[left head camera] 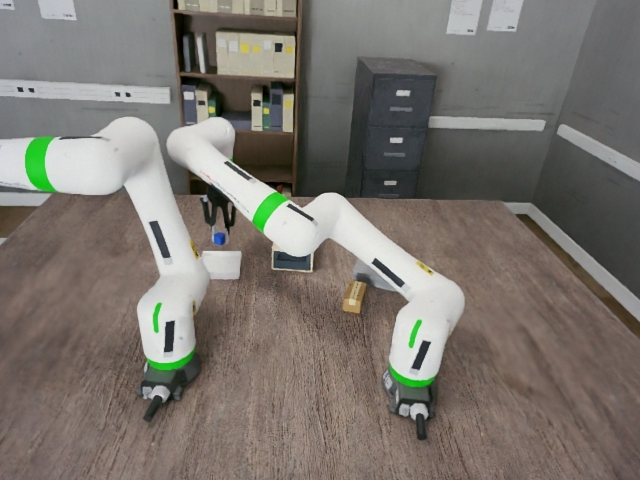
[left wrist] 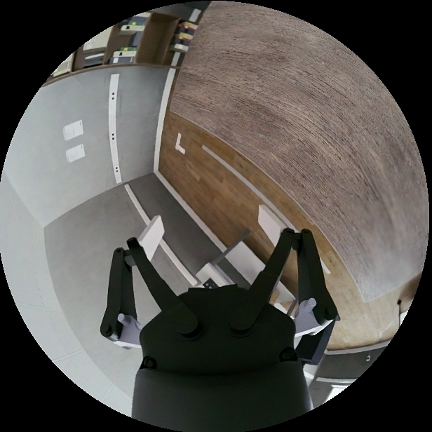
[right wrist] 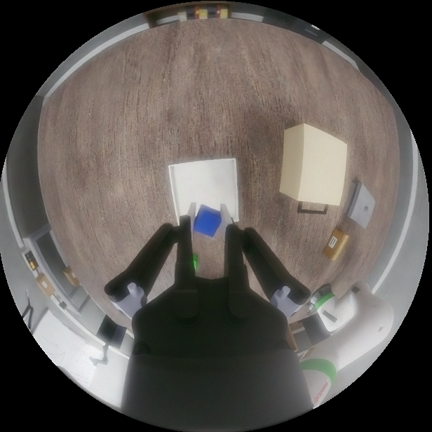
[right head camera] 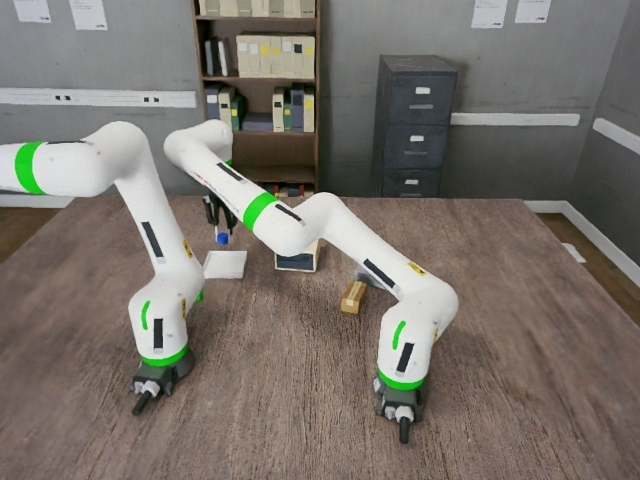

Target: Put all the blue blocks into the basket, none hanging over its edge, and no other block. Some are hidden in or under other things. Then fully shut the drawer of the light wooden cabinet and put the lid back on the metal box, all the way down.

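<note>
My right gripper [left head camera: 220, 234] [right head camera: 223, 235] [right wrist: 207, 210] is shut on a blue block [left head camera: 219, 239] [right head camera: 222, 239] [right wrist: 207, 221]. In the right wrist view the block overlaps the near part of the white basket [left head camera: 222, 264] [right head camera: 225, 264] [right wrist: 202, 180]; it is held up above the table. No block shows on the visible basket floor. My left gripper [left wrist: 209, 218] is open and empty, beyond the table's edge. The light wooden cabinet [right head camera: 316, 254] [right wrist: 322, 167] has a dark drawer front [left head camera: 292, 261]. A grey metal piece [left head camera: 368, 274] [right head camera: 366, 277] [right wrist: 361, 206] with a knob is partly hidden by my right arm in the head views.
A green block [right head camera: 200, 295] [right wrist: 195, 262] lies near the basket, partly hidden by the left arm or right gripper. A brown cardboard box [left head camera: 354, 297] [right head camera: 353, 297] [right wrist: 336, 244] lies beside the grey piece. The right arm's white links cross above the cabinet in the head views.
</note>
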